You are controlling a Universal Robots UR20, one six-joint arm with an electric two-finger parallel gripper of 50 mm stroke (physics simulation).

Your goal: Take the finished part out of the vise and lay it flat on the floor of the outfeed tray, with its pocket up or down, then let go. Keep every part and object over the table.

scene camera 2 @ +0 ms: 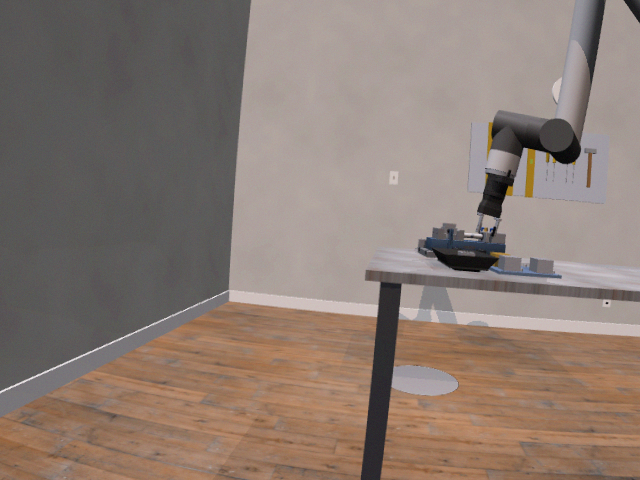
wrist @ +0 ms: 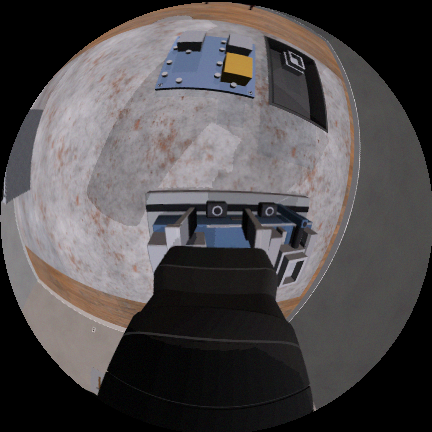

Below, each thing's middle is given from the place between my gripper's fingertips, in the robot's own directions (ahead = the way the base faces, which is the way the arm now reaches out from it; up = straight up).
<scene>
My hand is 6 cm to the left of the vise (wrist: 214, 236), 6 cm short of it and 5 cm above it.
</scene>
